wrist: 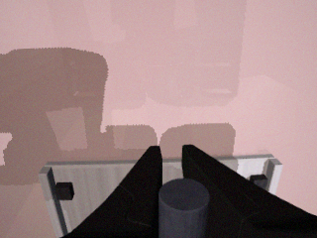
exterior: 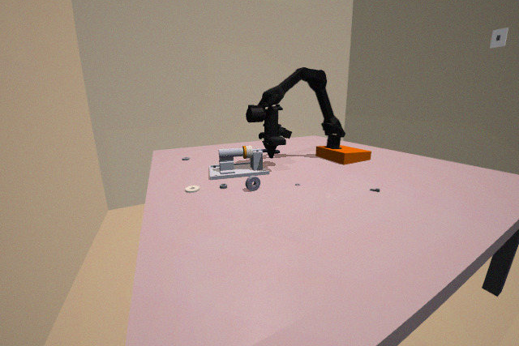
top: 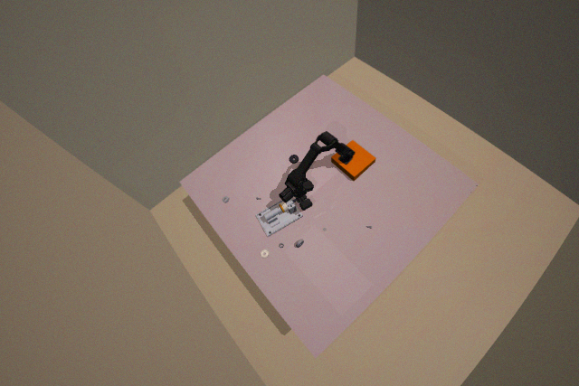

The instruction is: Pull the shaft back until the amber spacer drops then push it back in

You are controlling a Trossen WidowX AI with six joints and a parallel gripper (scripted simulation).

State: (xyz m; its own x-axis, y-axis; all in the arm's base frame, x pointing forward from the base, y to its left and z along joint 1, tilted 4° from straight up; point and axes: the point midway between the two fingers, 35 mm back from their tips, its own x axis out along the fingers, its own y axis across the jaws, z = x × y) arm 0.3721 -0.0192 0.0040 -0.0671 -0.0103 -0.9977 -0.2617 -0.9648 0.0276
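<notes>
The amber spacer lies 11 cm ahead of my gripper tip, 3 cm to the right of it and 3 cm above it. Also, from my gripper tip: nut 25 cm ahead, 10 cm to the left, 4 cm below; then cream washer 35 cm ahead, 6 cm to the left, 4 cm below.
</notes>
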